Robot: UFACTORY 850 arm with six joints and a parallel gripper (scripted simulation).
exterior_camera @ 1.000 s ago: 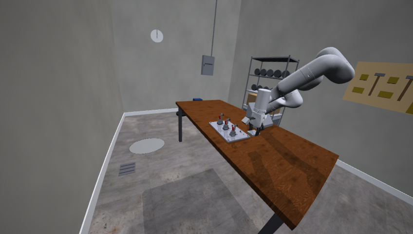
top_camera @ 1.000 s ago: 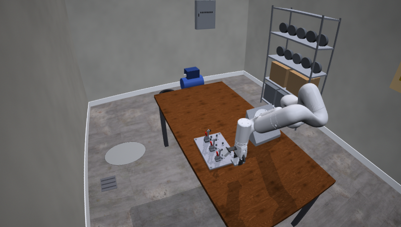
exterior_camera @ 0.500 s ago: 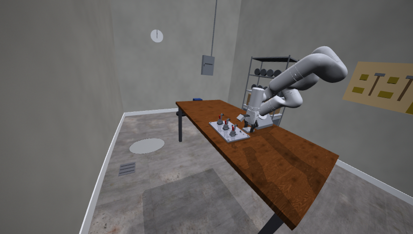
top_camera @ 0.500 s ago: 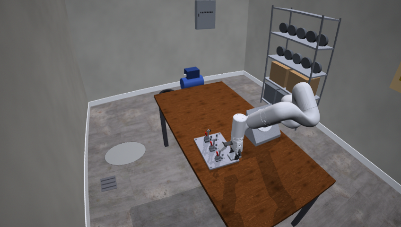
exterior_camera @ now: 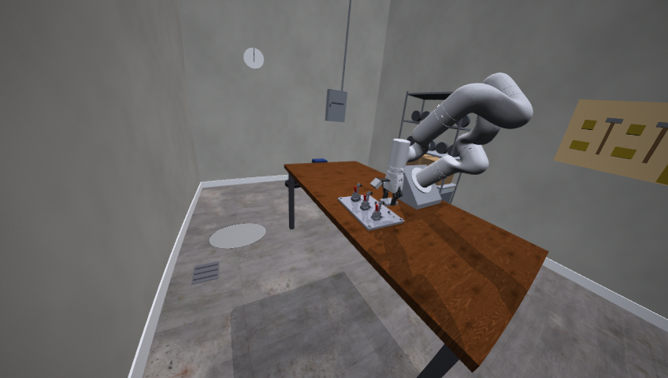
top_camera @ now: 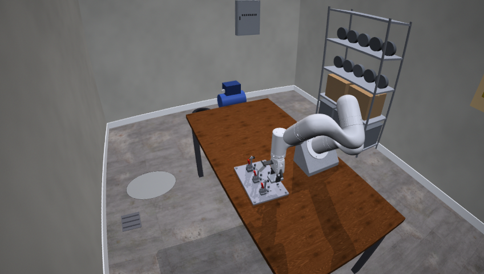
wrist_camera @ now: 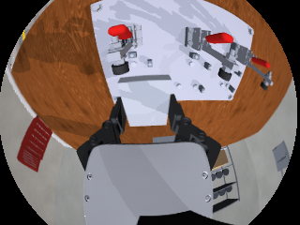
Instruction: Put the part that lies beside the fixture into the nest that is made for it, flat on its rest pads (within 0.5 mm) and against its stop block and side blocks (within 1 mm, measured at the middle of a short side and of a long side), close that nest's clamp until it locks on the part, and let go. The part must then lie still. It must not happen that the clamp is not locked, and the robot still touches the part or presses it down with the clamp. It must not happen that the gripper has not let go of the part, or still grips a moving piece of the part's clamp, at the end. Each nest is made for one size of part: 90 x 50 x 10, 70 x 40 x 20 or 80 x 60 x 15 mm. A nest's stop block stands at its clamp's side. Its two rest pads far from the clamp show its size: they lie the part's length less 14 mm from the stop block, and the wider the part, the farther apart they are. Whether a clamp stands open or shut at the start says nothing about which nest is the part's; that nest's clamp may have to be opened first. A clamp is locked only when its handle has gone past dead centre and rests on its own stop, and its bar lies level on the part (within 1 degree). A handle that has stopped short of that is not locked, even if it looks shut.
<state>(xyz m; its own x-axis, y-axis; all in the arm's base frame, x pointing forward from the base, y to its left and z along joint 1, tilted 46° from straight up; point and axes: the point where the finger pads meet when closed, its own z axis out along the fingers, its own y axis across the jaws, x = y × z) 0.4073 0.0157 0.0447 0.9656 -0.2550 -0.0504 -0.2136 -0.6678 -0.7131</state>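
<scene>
My hand is 4 cm short of the grey fixture plate, 10 cm to the left of it and 10 cm above it. Also, from my hand: flat grey part (1 cm below).
</scene>
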